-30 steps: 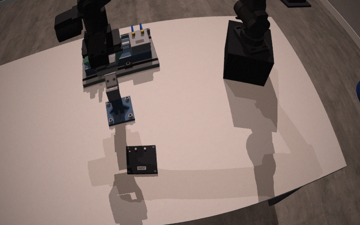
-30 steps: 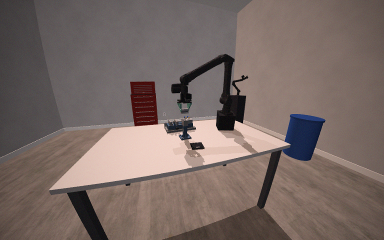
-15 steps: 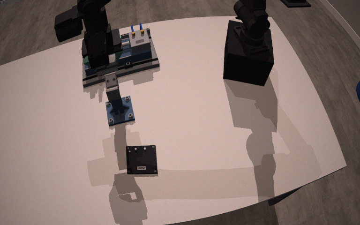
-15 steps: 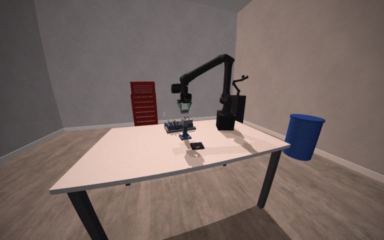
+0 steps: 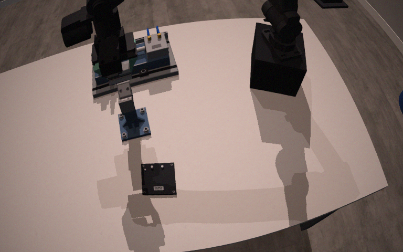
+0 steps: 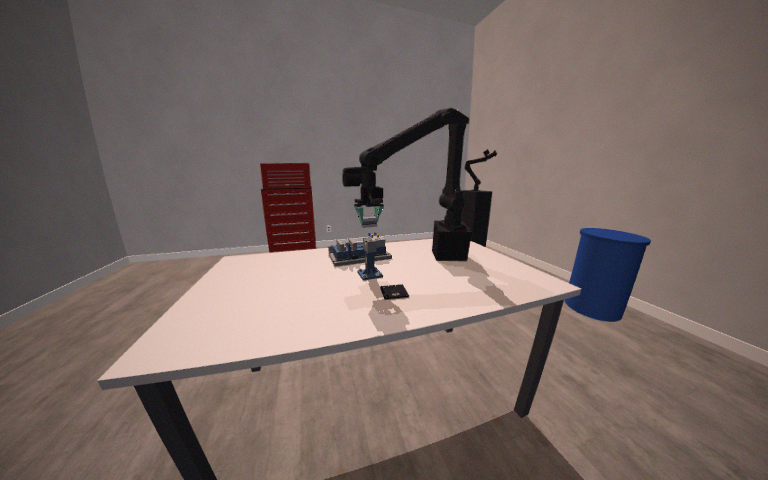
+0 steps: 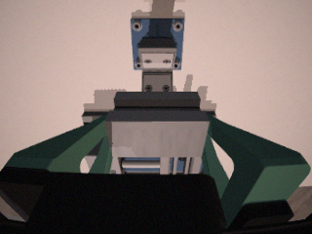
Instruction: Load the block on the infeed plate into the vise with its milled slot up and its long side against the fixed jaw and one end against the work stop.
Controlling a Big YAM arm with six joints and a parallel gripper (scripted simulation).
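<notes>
My gripper is now 10 mm to the right of the part. Round my hand: fixed jaw (60 mm ahead, 240 mm to the right, 160 mm below); then moving jaw (230 mm to the right, 160 mm below); then dark short rod (40 mm ahead, 190 mm to the right, 150 mm below).
</notes>
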